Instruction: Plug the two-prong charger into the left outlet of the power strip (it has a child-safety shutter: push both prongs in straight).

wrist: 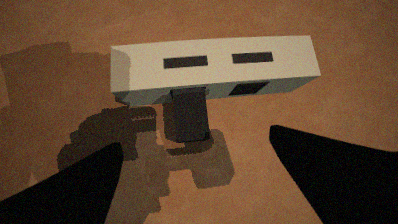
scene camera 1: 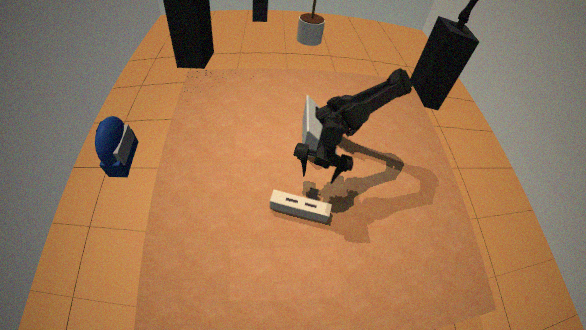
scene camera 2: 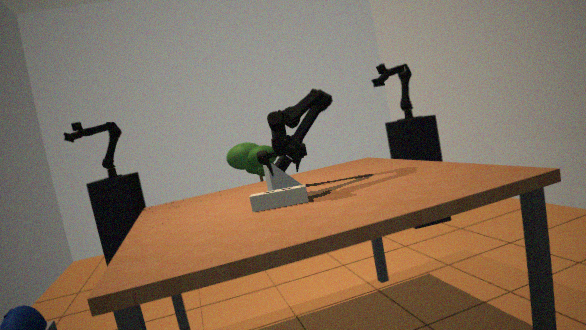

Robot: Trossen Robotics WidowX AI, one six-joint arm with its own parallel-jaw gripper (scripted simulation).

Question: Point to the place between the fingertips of my gripper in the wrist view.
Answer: At 197, 141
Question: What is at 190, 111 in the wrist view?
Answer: A black two-prong charger.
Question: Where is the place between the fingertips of my gripper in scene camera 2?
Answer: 285, 173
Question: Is my gripper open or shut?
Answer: Open.
